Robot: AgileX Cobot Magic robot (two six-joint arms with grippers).
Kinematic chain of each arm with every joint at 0, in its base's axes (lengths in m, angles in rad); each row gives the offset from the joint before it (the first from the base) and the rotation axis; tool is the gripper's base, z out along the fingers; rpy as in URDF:
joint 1: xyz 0 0 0.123 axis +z
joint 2: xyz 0 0 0 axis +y
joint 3: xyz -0.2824 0 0.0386 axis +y
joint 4: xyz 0.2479 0 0.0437 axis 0.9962 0 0.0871
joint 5: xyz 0 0 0 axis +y
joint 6: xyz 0.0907 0 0.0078 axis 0.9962 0 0.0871
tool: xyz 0 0 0 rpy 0 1.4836 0
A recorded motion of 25 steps. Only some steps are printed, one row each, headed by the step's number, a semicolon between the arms.
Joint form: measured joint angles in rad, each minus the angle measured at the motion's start. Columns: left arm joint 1, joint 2, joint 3, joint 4, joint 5, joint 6; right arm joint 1, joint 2, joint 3, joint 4, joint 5, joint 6.
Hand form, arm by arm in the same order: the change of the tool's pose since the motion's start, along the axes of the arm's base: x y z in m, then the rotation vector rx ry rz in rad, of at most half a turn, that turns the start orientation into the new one. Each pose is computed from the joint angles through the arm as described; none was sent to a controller.
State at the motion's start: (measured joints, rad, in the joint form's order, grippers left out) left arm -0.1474 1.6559 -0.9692 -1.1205 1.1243 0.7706; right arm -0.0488 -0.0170 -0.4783 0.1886 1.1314 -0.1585
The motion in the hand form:
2: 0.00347 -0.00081 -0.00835 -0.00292 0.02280 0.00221; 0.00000 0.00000 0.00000 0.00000 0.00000 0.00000
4: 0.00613 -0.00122 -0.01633 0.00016 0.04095 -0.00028; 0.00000 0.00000 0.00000 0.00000 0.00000 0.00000
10: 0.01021 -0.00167 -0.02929 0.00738 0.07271 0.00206; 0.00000 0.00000 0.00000 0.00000 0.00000 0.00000
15: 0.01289 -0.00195 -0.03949 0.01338 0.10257 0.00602; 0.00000 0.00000 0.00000 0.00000 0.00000 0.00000
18: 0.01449 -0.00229 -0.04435 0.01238 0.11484 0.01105; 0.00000 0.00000 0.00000 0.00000 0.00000 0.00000
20: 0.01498 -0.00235 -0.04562 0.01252 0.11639 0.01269; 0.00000 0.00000 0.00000 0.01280 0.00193 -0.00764
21: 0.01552 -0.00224 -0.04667 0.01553 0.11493 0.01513; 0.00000 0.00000 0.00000 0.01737 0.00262 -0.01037
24: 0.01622 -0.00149 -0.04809 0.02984 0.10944 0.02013; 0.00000 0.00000 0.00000 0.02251 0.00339 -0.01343
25: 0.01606 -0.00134 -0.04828 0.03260 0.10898 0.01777; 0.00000 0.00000 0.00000 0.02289 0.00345 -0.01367
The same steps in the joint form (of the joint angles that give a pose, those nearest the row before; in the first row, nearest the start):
2: 0.0000 0.0301 0.0000 -0.0102 -0.0018 0.0089; 0.0000 0.0000 0.0000 0.0000 0.0000 0.0000
4: 0.0000 0.0570 0.0000 -0.0125 -0.0038 0.0183; 0.0000 0.0000 0.0000 0.0000 0.0000 0.0000
10: 0.0000 0.0996 0.0000 -0.0157 -0.0110 0.0269; 0.0000 0.0000 0.0000 0.0000 0.0000 0.0000
15: 0.0000 0.1326 0.0000 -0.0173 -0.0157 0.0276; 0.0000 0.0000 0.0000 0.0000 0.0000 0.0000
18: 0.0000 0.1491 0.0000 -0.0243 -0.0195 0.0313; 0.0000 0.0000 0.0000 0.0000 0.0000 0.0000
20: 0.0000 0.1532 0.0000 -0.0263 -0.0217 0.0334; 0.0000 0.0000 0.0000 0.0000 0.0000 0.0150
21: 0.0000 0.1559 0.0000 -0.0263 -0.0267 0.0353; 0.0000 0.0000 0.0000 0.0000 0.0000 0.0204
24: 0.0000 0.1570 0.0000 -0.0172 -0.0408 0.0334; 0.0000 0.0000 0.0000 0.0000 0.0000 0.0264
25: 0.0000 0.1570 0.0000 -0.0135 -0.0408 0.0334; 0.0000 0.0000 0.0000 0.0000 0.0000 0.0269

